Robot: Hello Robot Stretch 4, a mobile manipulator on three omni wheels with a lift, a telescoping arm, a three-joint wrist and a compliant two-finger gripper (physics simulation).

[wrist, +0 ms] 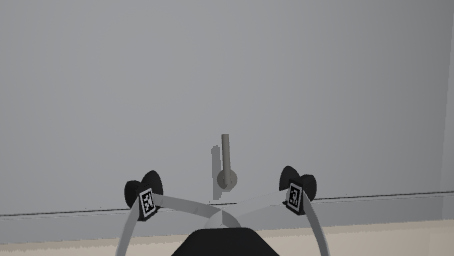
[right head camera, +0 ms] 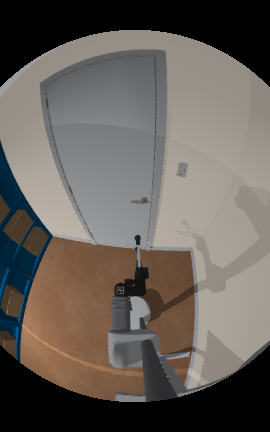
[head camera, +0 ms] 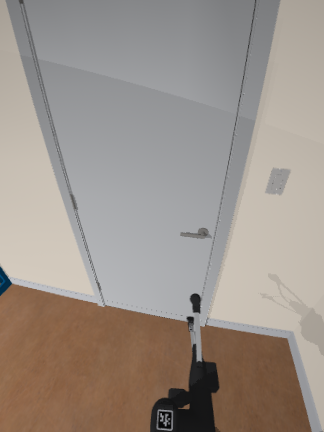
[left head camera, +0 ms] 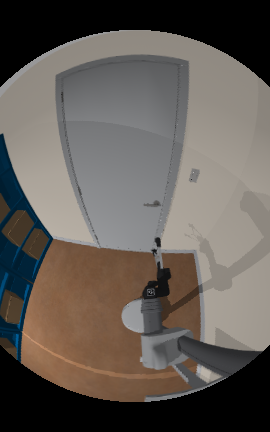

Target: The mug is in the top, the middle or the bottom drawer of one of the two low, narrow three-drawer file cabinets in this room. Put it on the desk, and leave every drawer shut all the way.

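Pixels of known places: gripper, fingertip midpoint: point(wrist: 221, 183) point(right head camera: 136, 240) point(head camera: 192, 305) point(left head camera: 155, 243); robot's base at its link origin: point(right head camera: 131, 311) point(left head camera: 139, 314).
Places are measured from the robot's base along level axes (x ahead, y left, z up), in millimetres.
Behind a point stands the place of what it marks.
Observation:
The mug, the file cabinets and their drawers do not show in these views, and I cannot make out the desk. My gripper point(head camera: 193, 313) point(left head camera: 156, 246) @[x 481, y -83, z 887 mm] point(right head camera: 137, 243) @[x 481, y -83, z 887 mm] point(wrist: 221, 183) @[x 481, y -83, z 887 mm] is open, with its two dark fingertips wide apart and nothing between them. It points toward a closed grey door point(head camera: 135, 165) @[x 931, y 172, z 1222 mm] point(left head camera: 120, 160) @[x 926, y 133, z 1262 mm] point(right head camera: 105, 165) @[x 925, y 130, z 1208 mm] point(wrist: 150, 90) @[x 918, y 82, z 704 mm]. In the wrist view the door's lever handle point(wrist: 226, 157) @[x 843, y -98, z 897 mm] shows beyond and between the fingertips. I cannot tell the exact gap between gripper and door.
Blue shelves with cardboard boxes point(left head camera: 18, 227) @[x 766, y 1587, z 693 mm] point(right head camera: 18, 226) @[x 761, y 1588, z 687 mm] stand at the left. A wall with a switch plate point(head camera: 277, 181) @[x 860, y -432, z 1196 mm] point(left head camera: 194, 175) @[x 859, y -437, z 1192 mm] point(right head camera: 182, 169) @[x 859, y -438, z 1195 mm] is right of the door. Brown floor point(head camera: 75, 360) @[x 557, y 632, z -27 mm] lies before the door. A pale bar point(right head camera: 175, 355) lies low beside the arm.

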